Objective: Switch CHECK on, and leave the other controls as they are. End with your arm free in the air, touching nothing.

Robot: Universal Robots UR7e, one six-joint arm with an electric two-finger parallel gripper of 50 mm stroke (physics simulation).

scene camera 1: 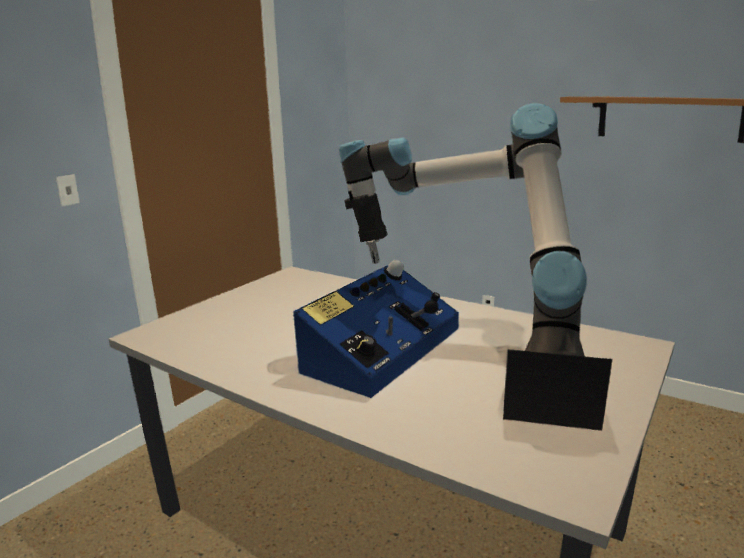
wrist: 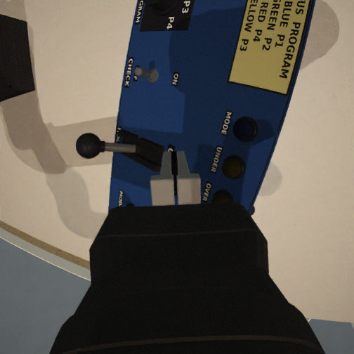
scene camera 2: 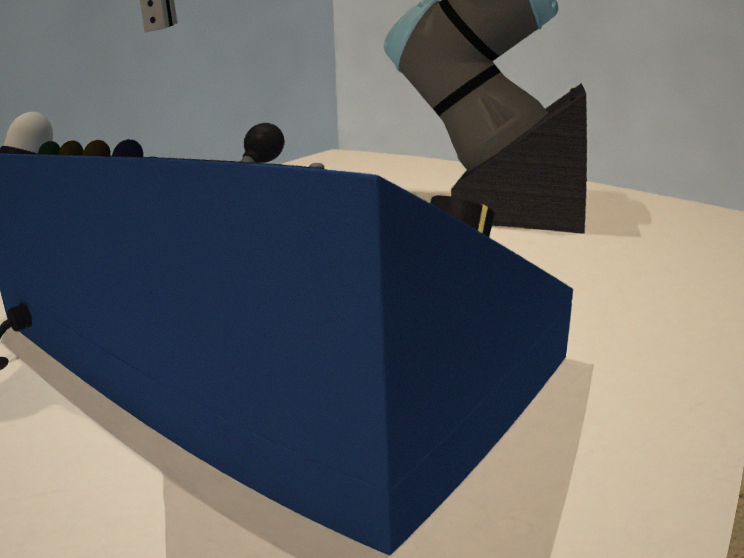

Observation:
I see my gripper and a black ball-topped lever.
My gripper is seen too in the wrist view.

